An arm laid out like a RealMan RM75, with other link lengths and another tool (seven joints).
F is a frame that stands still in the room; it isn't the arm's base.
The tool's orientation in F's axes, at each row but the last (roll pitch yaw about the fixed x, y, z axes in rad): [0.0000 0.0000 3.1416]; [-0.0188 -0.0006 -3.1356]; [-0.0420 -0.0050 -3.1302]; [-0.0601 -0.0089 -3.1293]
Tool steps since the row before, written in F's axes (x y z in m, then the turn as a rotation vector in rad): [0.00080 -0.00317 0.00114 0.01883 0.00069 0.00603]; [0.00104 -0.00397 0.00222 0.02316 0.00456 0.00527]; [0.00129 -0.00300 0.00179 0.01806 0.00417 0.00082]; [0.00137 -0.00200 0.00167 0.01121 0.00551 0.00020]
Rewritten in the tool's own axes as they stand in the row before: [-0.00080 0.00317 0.00114 -0.01883 -0.00069 0.00603]; [-0.00101 0.00393 0.00229 -0.02318 -0.00452 0.00520]; [-0.00125 0.00294 0.00192 -0.01810 -0.00400 0.00074]; [-0.00133 0.00191 0.00180 -0.01127 -0.00538 -0.00002]
